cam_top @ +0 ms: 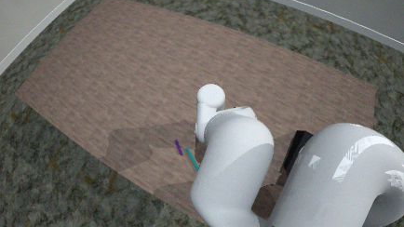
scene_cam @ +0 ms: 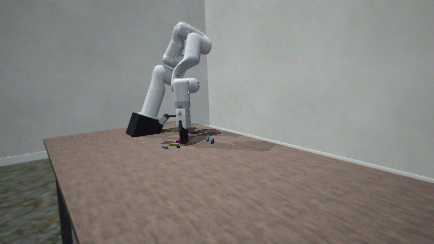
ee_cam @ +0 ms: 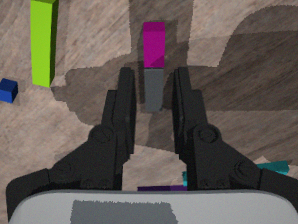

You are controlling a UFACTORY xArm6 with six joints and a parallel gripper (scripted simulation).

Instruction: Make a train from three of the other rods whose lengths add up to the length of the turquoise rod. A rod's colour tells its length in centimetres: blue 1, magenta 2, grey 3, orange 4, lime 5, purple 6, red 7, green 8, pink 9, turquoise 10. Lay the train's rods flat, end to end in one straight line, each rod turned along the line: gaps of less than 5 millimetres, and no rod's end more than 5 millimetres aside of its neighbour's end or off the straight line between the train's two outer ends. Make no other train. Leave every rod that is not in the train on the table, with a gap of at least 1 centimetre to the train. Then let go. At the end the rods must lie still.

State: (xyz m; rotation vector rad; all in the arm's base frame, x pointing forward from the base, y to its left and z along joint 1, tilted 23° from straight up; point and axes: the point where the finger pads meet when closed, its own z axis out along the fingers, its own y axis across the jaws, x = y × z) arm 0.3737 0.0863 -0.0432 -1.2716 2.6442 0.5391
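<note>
Right now my hand is 20 mm above the grey rod. From my hand the other things lie so: blue rod 70 mm ahead, 60 mm to the right, 20 mm below; then magenta rod 20 mm behind, 20 mm to the right, 20 mm below; then lime rod 20 mm ahead, 60 mm to the right, 20 mm below.
</note>
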